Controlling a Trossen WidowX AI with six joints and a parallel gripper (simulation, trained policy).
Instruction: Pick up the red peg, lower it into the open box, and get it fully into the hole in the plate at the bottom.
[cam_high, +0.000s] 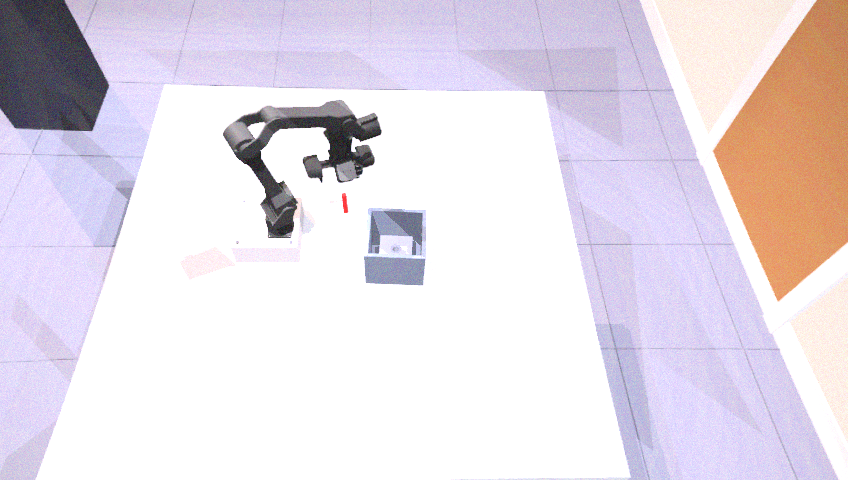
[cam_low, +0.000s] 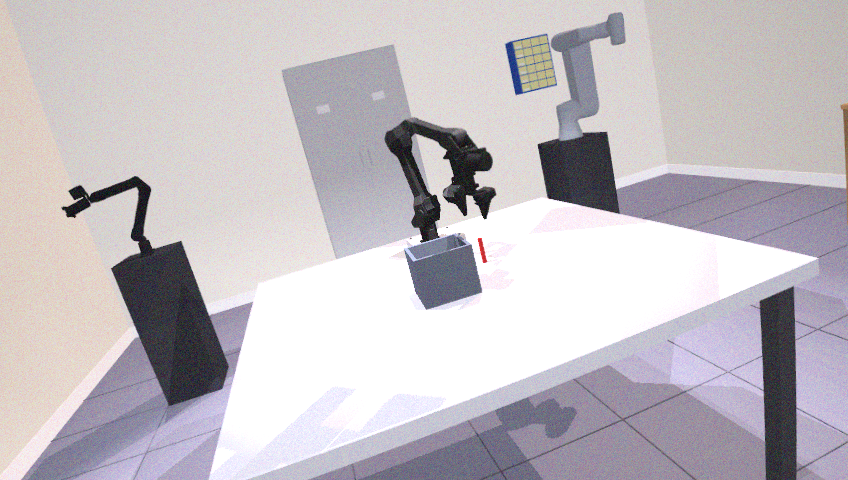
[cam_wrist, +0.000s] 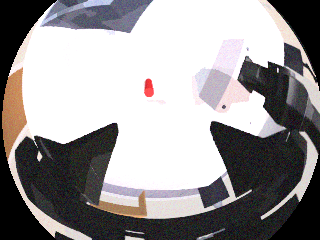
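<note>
My gripper tip is 2 cm short of the red peg, 1 cm to the left of it and 10 cm above it. Also, from my gripper tip: pale plate 16 cm ahead, 18 cm to the right, 10 cm below.
</note>
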